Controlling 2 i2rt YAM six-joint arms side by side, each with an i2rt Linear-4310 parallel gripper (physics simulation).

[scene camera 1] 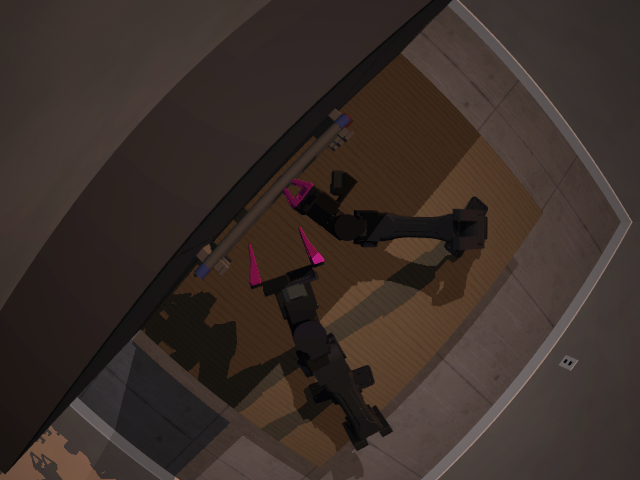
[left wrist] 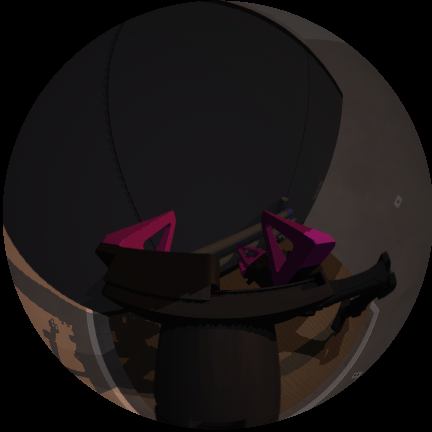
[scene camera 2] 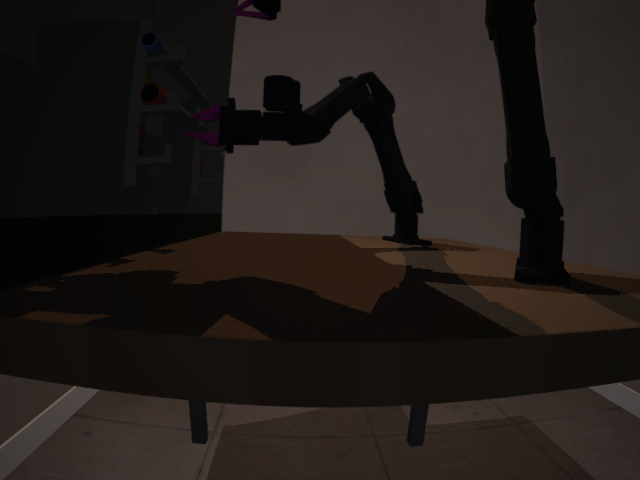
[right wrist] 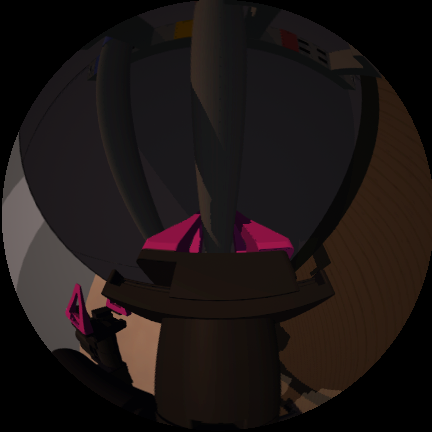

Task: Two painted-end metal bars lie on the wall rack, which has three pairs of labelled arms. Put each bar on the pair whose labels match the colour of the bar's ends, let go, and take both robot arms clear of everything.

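Frame: origin at the left arm's base, x ahead, y left, z up, level; centimetres.
Seen in the pictures: left gripper, fingertip midpoint: (scene camera 1: pixel 274 235) (left wrist: pixel 217 215) (scene camera 2: pixel 219 2) (right wrist: pixel 98 282); right gripper, fingertip midpoint: (left wrist: pixel 236 247) (right wrist: pixel 217 214); left arm's base, origin of the base link: (scene camera 2: pixel 539 273); right arm's base, origin of the base link: (left wrist: pixel 341 313) (scene camera 2: pixel 405 242).
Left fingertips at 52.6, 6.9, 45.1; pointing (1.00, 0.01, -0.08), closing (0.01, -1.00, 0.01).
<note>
Offsets run from my left fingertips to a thing's top centre, as dx, dy, dz. "spot": to the spot under its first point. Level surfaces: height alone.
The blue-ended bar @[+8.0, -2.7, -13.4] (scene camera 1: pixel 253 215) (scene camera 2: pixel 153 43) (right wrist: pixel 114 95) lies on the rack's top pair of arms, by the blue labels. The red-ended bar @[+8.9, -5.0, -20.1] (scene camera 2: pixel 155 94) (right wrist: pixel 220 75) lies at the middle pair, by the yellow label (right wrist: pixel 184 29); in scene camera 1 its red end @[spot: +18.8, -24.2, -14.2] (scene camera 1: pixel 350 121) peeks from under the blue one. The lowest pair, by the red label (right wrist: pixel 289 40), holds no bar. My right gripper (scene camera 1: pixel 290 190) (scene camera 2: pixel 189 126) (right wrist: pixel 217 214) is shut on the red-ended bar near mid-length. My left gripper (scene camera 1: pixel 275 235) (left wrist: pixel 217 215) is open and empty, out from the bars.
The wall rack @[spot: -0.7, +16.4, -33.3] (scene camera 2: pixel 131 173) stands against the dark wall panel, its arms sticking out towards the robot. The wooden table @[dz -45.1] (scene camera 1: pixel 392 118) (scene camera 2: pixel 279 248) lies below both arms. The left gripper's fingers are close to the right gripper in scene camera 1, but higher in scene camera 2.
</note>
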